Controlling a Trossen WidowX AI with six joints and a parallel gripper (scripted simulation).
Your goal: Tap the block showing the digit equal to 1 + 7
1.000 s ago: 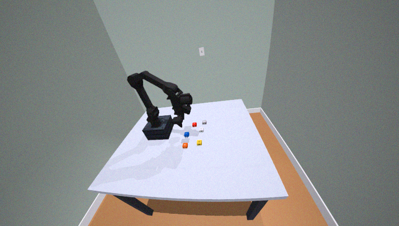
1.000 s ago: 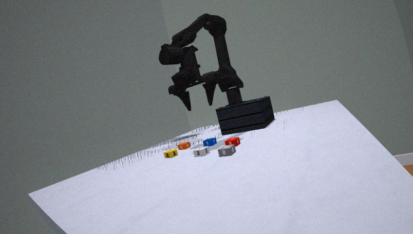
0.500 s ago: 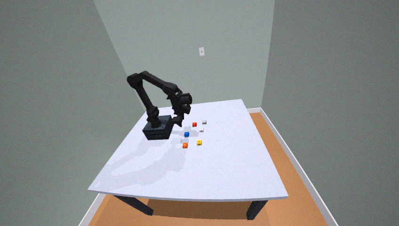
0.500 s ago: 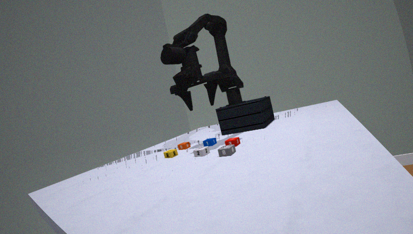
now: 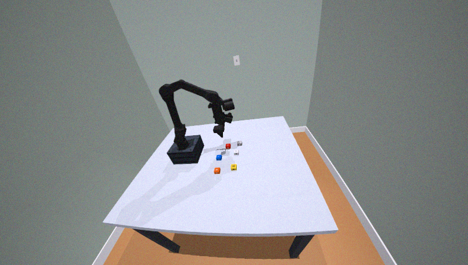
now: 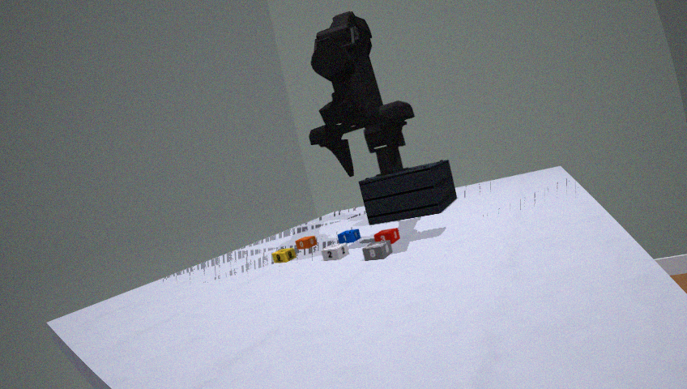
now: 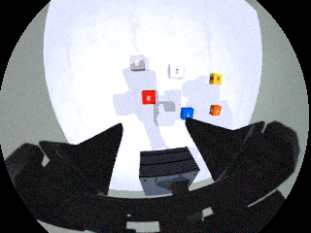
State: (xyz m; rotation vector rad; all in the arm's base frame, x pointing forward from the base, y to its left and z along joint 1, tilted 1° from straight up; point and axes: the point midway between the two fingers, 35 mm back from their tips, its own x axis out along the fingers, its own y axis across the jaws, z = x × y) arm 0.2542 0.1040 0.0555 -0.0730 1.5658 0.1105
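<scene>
Now: gripper tip 11 cm above the grey block, 9 cm short of it and 4 cm to the right of it. The rest, counted from my gripper tip: blue block 11 cm to the right, 11 cm below, 3 cm behind; then white block 11 cm below, 8 cm ahead, 6 cm to the right; then red block 11 cm below, 1 cm to the left, 1 cm ahead.
</scene>
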